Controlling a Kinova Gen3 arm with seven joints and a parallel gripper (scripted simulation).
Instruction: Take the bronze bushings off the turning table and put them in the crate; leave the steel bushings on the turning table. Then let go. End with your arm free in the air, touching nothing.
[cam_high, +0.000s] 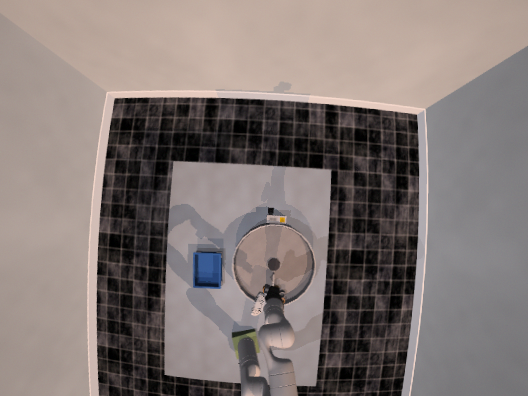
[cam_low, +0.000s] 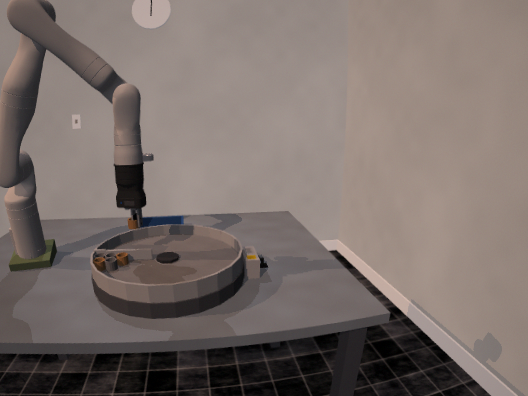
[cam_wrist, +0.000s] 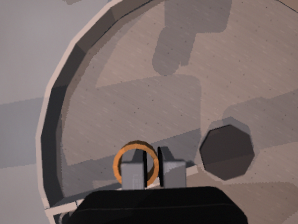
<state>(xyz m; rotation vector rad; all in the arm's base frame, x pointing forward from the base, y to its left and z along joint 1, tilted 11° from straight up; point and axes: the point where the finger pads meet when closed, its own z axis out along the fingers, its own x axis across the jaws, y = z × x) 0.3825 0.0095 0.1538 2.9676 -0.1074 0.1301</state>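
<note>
My gripper is now 30 mm past the blue crate, 310 mm to the right of it and 130 mm above it. Also, from my hand: round turning table (90 mm ahead, 20 mm to the right, 110 mm below).
</note>
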